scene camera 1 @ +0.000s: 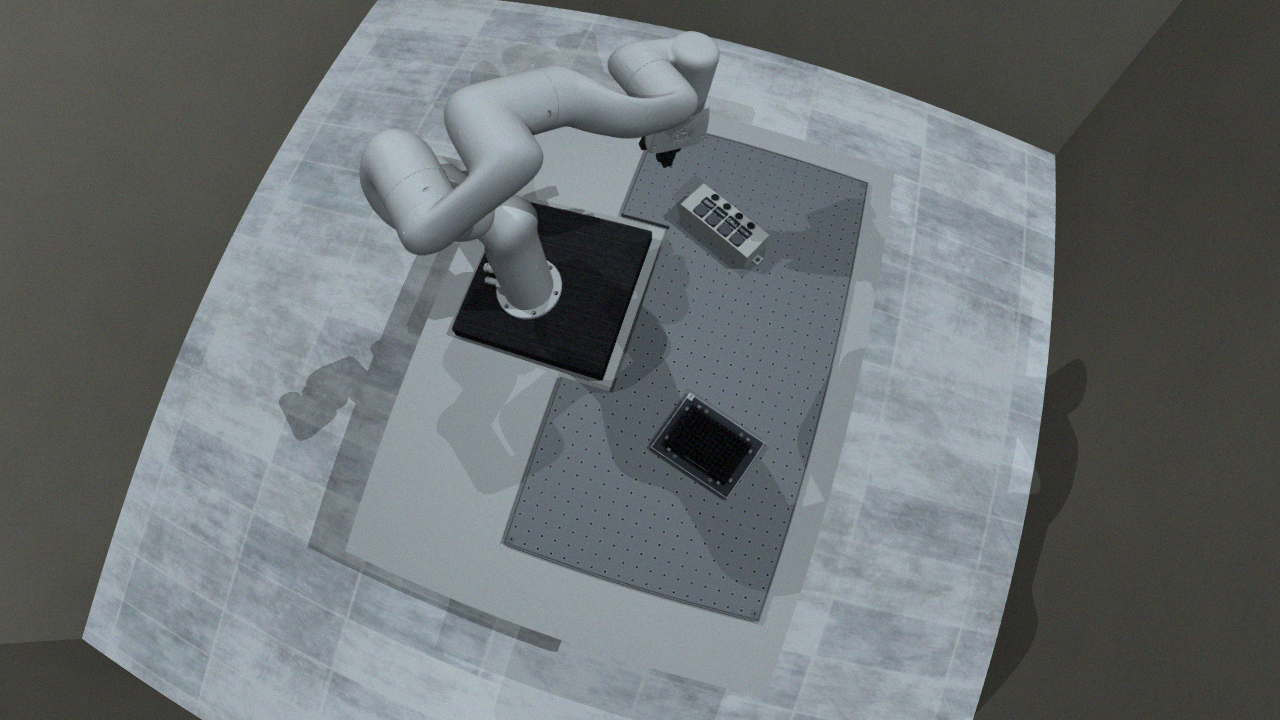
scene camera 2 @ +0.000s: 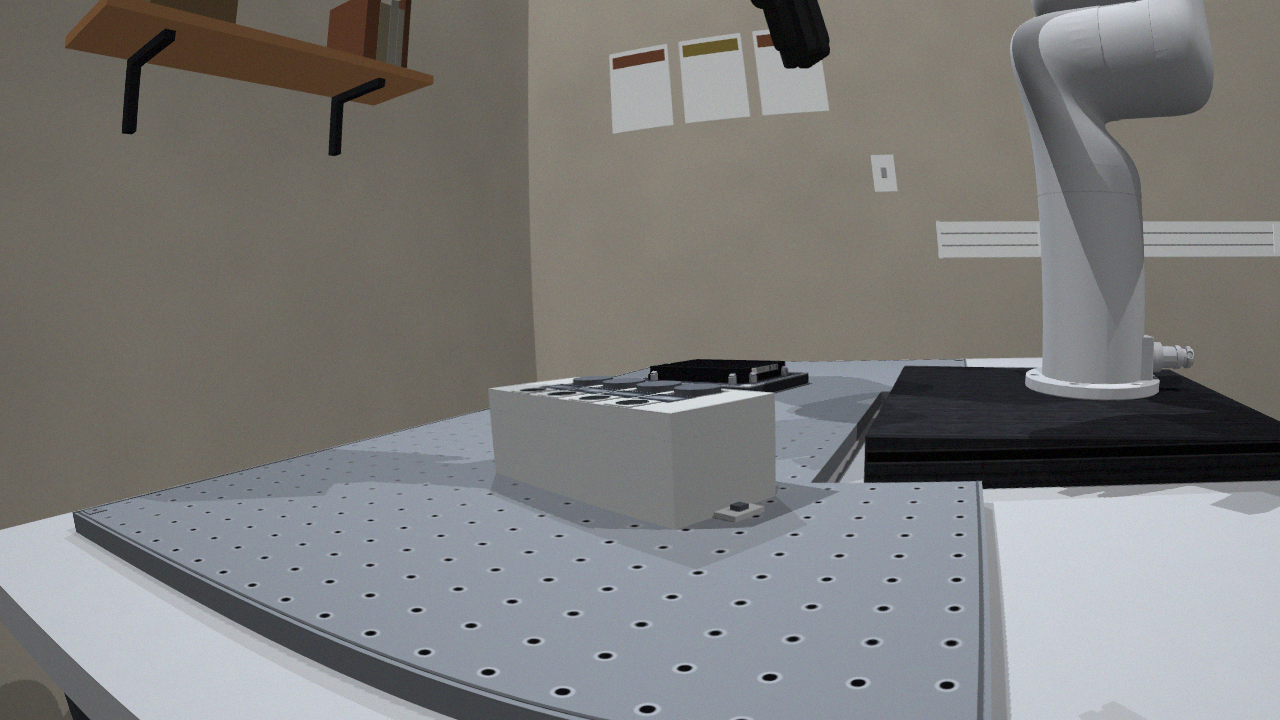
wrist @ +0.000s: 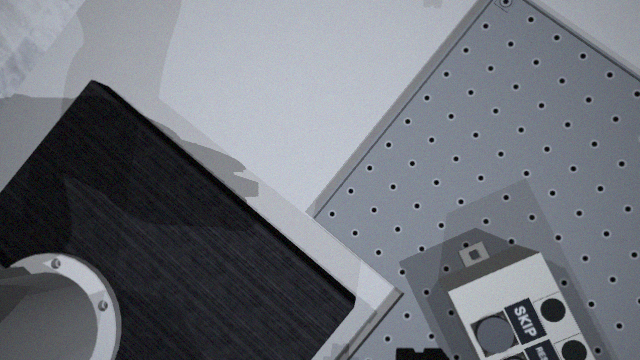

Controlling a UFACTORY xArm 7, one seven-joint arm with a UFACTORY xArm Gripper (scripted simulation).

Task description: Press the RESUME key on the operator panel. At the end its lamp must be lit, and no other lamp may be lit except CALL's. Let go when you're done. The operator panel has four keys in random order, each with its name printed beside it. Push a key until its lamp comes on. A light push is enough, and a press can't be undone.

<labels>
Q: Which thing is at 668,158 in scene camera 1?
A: The gripper.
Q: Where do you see an operator panel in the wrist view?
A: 517,281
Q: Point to an operator panel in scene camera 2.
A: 671,460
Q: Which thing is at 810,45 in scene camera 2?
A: The gripper.
</labels>
